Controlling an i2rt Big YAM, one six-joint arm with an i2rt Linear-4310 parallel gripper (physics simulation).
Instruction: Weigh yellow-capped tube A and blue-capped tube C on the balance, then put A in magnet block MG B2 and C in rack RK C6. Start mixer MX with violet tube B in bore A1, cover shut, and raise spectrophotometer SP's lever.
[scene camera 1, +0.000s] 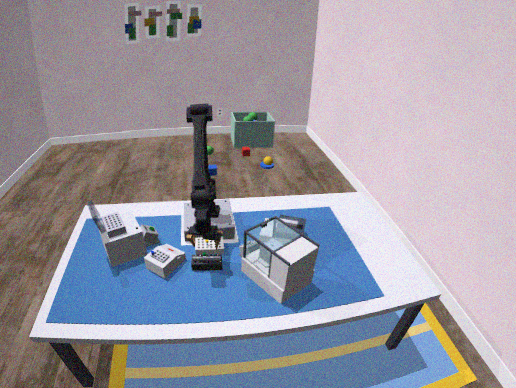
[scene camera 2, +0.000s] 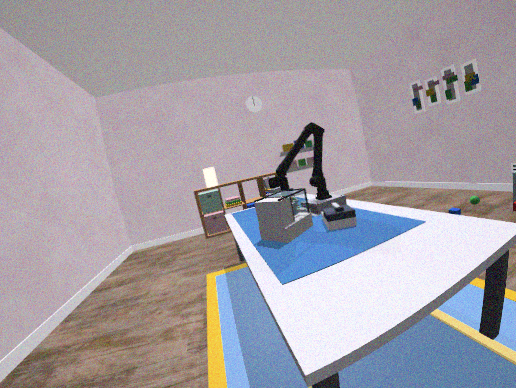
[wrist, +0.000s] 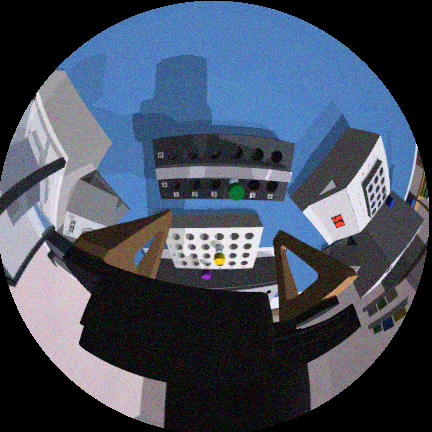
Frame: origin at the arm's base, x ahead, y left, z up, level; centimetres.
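Where they show: gripper, fingertip midpoint: (scene camera 1: 205, 247) (wrist: 227, 226); arm's base, link origin: (scene camera 2: 323, 198).
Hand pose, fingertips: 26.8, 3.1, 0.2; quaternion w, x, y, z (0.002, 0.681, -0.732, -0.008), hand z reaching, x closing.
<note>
Things, the pixels of their top centre, and the offset from my fingertips, as dx, dy, dz. "spot": a spot on its surface instead.
- white rack RK, top centre: (wrist: 212, 251) (scene camera 1: 209, 243) -7.7, +0.4, -3.8
- Yellow-capped tube A, top centre: (wrist: 218, 261) -6.6, -0.4, -1.4
- tube B, top centre: (wrist: 205, 276) -10.7, +0.8, -1.4
- Dark magnet block MG, top centre: (wrist: 224, 171) (scene camera 1: 206, 257) +3.9, +0.8, -2.0
- Blue-capped tube C, top centre: (wrist: 391, 203) (scene camera 1: 152, 251) +7.9, -21.5, +1.9
- balance, top centre: (scene camera 1: 273, 230) (scene camera 2: 284, 190) +5.3, +27.4, +15.4
- Mixer MX, surface spot: (scene camera 1: 122, 245) spot: +7.1, -35.8, +2.8
- Spectrophotometer SP, top centre: (wrist: 66, 273) (scene camera 1: 284, 219) (scene camera 2: 335, 204) -19.0, +34.0, +3.4
- green-capped tube, top centre: (wrist: 236, 192) +2.5, -0.3, -1.2
- white block, top centre: (wrist: 367, 207) (scene camera 1: 164, 251) +5.2, -17.3, +0.2
- small grey box, surface spot: (scene camera 1: 150, 233) spot: -6.5, -27.0, -0.1
My gripper (scene camera 1: 204, 240) (wrist: 227, 226) is open and empty, its fingers spread around the white rack RK (scene camera 1: 209, 244) (wrist: 199, 234). Yellow-capped tube A (wrist: 219, 259) stands in the rack; the violet cap of tube B (wrist: 206, 275) shows at its base-side edge, its exact seat unclear. Dark magnet block MG (scene camera 1: 207, 263) (wrist: 222, 172) lies just in front. Blue-capped tube C (scene camera 1: 153, 253) (wrist: 391, 202) is in the small white block with a red display. The balance (scene camera 1: 295, 260) (scene camera 2: 275, 220) (wrist: 75, 110) has glass panels. Mixer MX (scene camera 1: 122, 245) has its cover upright. Spectrophotometer SP (scene camera 1: 295, 221) (scene camera 2: 340, 217) (wrist: 95, 200) stands behind the balance; its lever position is unclear.
A green-capped tube (wrist: 236, 191) sits in the magnet block's front row. The white block (scene camera 1: 166, 265) (wrist: 332, 220) with the red display stands between mixer and magnet block. A small grey box (scene camera 1: 150, 233) with a green mark is beside the mixer. The arm's base (scene camera 1: 227, 227) is behind the rack.
</note>
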